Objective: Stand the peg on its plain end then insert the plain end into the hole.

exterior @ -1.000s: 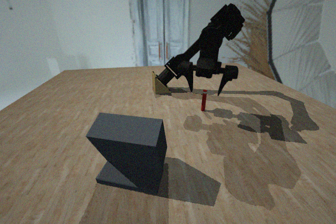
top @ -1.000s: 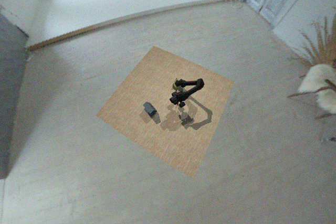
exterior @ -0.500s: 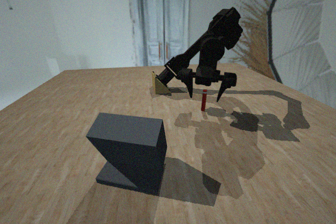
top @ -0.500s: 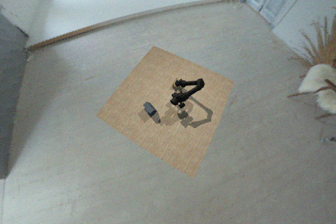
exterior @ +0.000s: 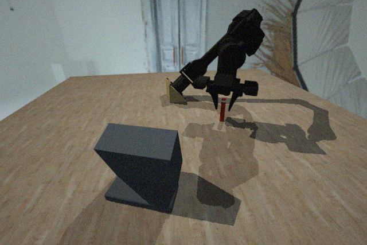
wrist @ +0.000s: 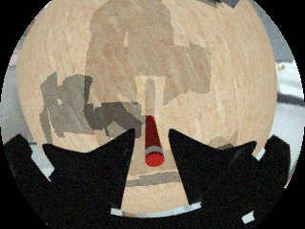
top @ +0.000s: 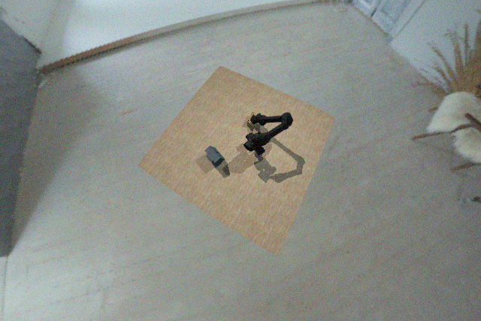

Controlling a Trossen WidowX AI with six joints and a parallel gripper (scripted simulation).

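Now: gripper tip 220 mm short of the sloped panel, 240 mm to the left of it and 30 mm below it. The rest, counted from my gripper tip: flat grey base 240 mm ahead, 250 mm to the right, 40 mm below; then red peg 20 mm above.
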